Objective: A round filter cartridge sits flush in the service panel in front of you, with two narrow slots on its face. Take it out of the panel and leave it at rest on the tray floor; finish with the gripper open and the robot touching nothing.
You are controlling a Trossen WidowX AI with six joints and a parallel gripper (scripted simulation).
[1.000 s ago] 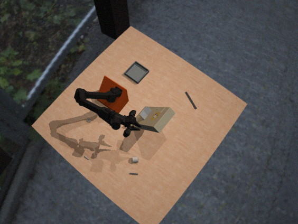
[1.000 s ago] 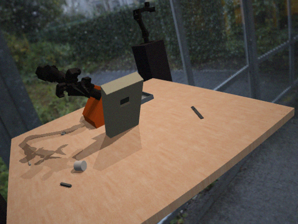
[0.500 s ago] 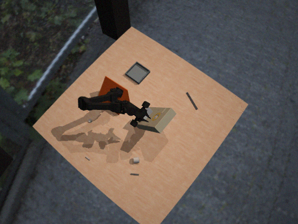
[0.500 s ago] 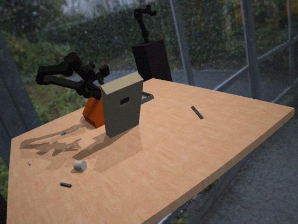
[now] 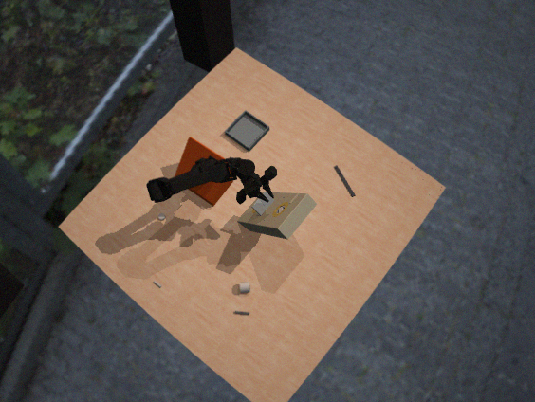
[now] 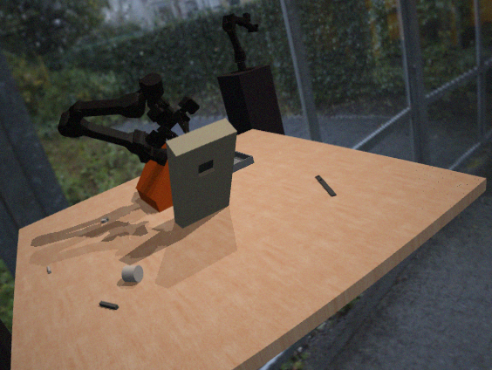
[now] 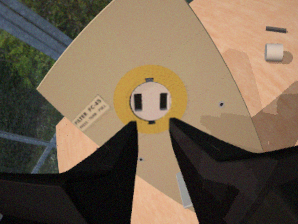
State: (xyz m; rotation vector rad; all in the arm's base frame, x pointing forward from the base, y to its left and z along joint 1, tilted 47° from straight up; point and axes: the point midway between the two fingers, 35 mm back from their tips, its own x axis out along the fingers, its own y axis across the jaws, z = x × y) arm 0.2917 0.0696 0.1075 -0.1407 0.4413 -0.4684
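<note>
Now: gripper tip 60 mm short of the round filter cartridge and 50 mm above it. Also, from my gripper tip: grey tray: 350 mm behind, 320 mm to the left, 270 mm below; then beige service panel: 120 mm below, 10 mm ahead.
</note>
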